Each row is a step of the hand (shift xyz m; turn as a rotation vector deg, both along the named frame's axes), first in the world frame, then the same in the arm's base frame.
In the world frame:
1: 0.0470 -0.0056 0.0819 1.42 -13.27 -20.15
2: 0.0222 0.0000 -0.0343 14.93 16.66 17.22
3: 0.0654 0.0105 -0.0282 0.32 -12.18 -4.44
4: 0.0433 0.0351 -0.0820 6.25 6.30 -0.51
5: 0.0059 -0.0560 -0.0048 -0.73 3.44 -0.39
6: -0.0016 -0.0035 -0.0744 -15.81 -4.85 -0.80
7: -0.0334 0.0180 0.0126 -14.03 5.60 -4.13
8: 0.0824 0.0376 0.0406 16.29 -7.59 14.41
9: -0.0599 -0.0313 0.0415 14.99 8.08 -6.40
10: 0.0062 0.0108 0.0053 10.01 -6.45 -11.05
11: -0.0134 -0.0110 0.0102 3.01 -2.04 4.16
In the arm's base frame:
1: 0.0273 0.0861 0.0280 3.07 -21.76 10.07
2: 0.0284 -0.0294 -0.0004 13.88 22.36 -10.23
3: 0.0706 -0.0141 -0.0002 -1.02 -6.55 11.15
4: 0.0650 -0.0652 -0.0368 7.27 1.77 -4.79
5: -0.0037 -0.0143 0.0546 0.01 0.15 -3.53
6: 0.0131 -0.0729 -0.0082 -15.92 -4.39 1.12
7: -0.0314 0.0099 -0.0227 -11.60 -5.33 -9.07
8: 0.0778 0.0605 -0.0122 11.29 15.27 13.03
9: -0.0719 0.0240 0.0234 17.21 -2.10 -5.50
10: 0.0069 0.0082 -0.0083 10.71 -10.20 6.73
11: -0.0170 0.0055 0.0092 1.66 4.15 3.25

